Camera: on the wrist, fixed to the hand. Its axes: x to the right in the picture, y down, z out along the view.
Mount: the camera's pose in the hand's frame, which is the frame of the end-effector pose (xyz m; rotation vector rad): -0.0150 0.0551 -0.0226 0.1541 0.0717 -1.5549
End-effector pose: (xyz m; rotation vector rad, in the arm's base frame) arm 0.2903 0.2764 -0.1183 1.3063 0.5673 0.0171
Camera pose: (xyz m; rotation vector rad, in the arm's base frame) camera 0.2848 0.3075 -0.0656 0.7161 1.5275 -1.2701
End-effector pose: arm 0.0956 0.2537 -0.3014 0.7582 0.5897 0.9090
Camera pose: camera 0.0456 0.2700 -0.2696 0.2108 1.0547 -0.5555
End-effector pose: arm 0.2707 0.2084 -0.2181 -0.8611 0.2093 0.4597
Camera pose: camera 0.2317 0.2174 -0.2647 -0.6630 -0.3737 -1.0265
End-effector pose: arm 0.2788 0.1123 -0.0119 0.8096 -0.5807 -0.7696
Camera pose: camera 0.3067 0.1586 0.0173 1.3952 0.1953 -2.0945
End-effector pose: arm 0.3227 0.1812 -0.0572 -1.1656 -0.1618 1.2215
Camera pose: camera 0.2960 0.1494 -0.1025 -0.5970 -0.7341 -0.1911
